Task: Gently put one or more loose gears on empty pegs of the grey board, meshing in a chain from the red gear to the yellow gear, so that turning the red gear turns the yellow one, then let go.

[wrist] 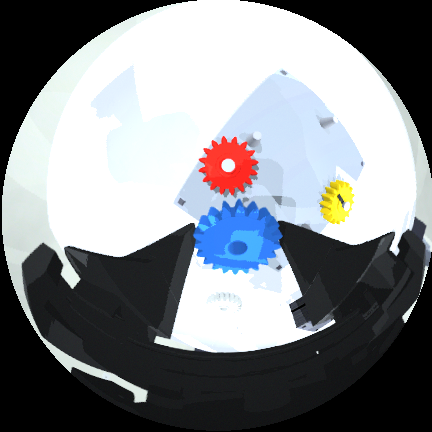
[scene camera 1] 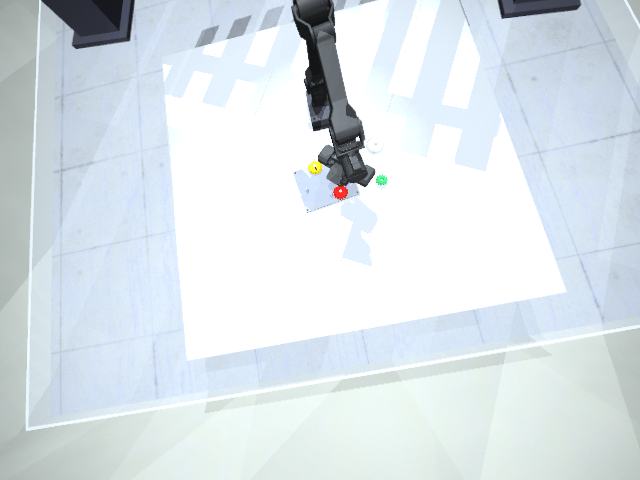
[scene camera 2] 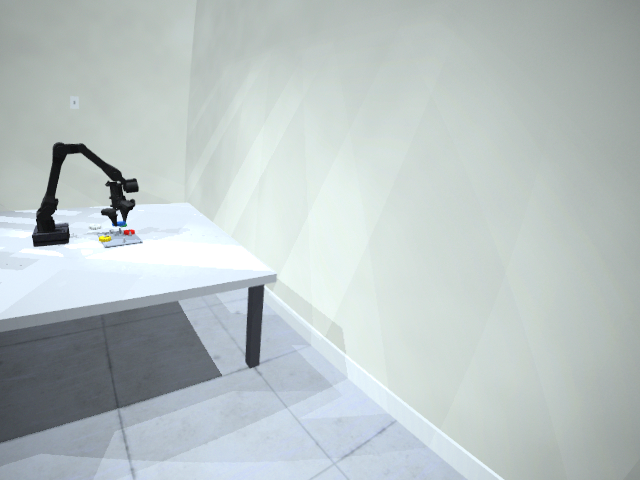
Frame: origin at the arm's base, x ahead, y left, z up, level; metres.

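Seen in the pictures: gripper, fingertip midpoint: (wrist: pixel 236 227) (scene camera 2: pixel 120 224); arm's base, link origin: (scene camera 1: pixel 319 98) (scene camera 2: pixel 46 230).
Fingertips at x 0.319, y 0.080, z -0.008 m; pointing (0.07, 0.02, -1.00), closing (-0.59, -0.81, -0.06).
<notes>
Offsets run from my fingertips to a thing's top centre. "spot": to the spot under its first point. Level surfaces: height alone.
The grey board @(dz -0.018, dx -0.010, dy -0.076 m) (scene camera 1: pixel 316 203) (scene camera 2: pixel 133 240) (wrist: pixel 295 100) bears the red gear @(spot: dz -0.019, dx +0.046, dy -0.023 m) (scene camera 1: pixel 340 192) (scene camera 2: pixel 129 231) (wrist: pixel 214 172) and the yellow gear @(dz -0.023, dx -0.066, dy -0.111 m) (scene camera 1: pixel 314 167) (scene camera 2: pixel 104 238) (wrist: pixel 332 205), each on a peg. My gripper (scene camera 2: pixel 119 223) (wrist: pixel 236 227) is shut on the blue gear @(dz +0.014, dx -0.008, dy +0.006 m) (scene camera 2: pixel 121 223) (wrist: pixel 220 240), held nearly flat over the board, between red and yellow in scene camera 1, where the arm hides it. Two bare pegs @(dz -0.019, dx +0.046, dy -0.057 m) (wrist: pixel 255 138) @(dz -0.019, dx +0.022, dy -0.146 m) (wrist: pixel 327 122) show; the blue gear and fingers cover other parts of the board. The green gear @(dz -0.031, dx +0.002, dy +0.131 m) (scene camera 1: pixel 381 179) and white gear @(dz -0.031, dx -0.138, dy +0.119 m) (scene camera 1: pixel 374 145) (scene camera 2: pixel 95 226) (wrist: pixel 224 301) lie off the board.
The arm's base (scene camera 1: pixel 318 118) (scene camera 2: pixel 50 235) stands on the white table @(dz -0.049 m) (scene camera 1: pixel 258 289) (scene camera 2: pixel 170 260), behind the board. In scene camera 1 the green gear is right of the gripper and the white gear is behind it at the right. A wall rises beyond the table in scene camera 2.
</notes>
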